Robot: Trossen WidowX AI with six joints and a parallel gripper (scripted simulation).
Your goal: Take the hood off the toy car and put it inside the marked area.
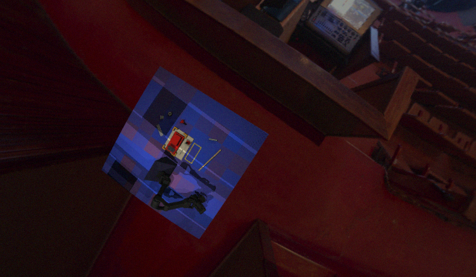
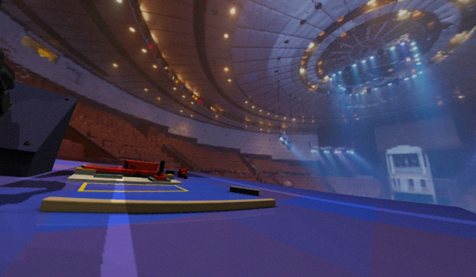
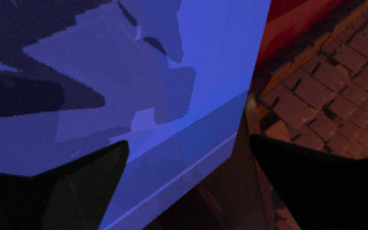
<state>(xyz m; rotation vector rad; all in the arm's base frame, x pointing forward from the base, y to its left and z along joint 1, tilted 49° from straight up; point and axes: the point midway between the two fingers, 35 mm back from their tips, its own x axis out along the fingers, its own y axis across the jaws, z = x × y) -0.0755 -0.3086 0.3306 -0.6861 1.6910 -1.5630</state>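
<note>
Now: the long tan stick 420 mm ahead of my gripper tip, 150 mm to the left of it and 60 mm below it. From my gripper tip the other things lie so: short grey bar: 610 mm ahead, 220 mm to the left, 60 mm below; grey strip: 410 mm ahead, 730 mm to the left, 70 mm below.
</note>
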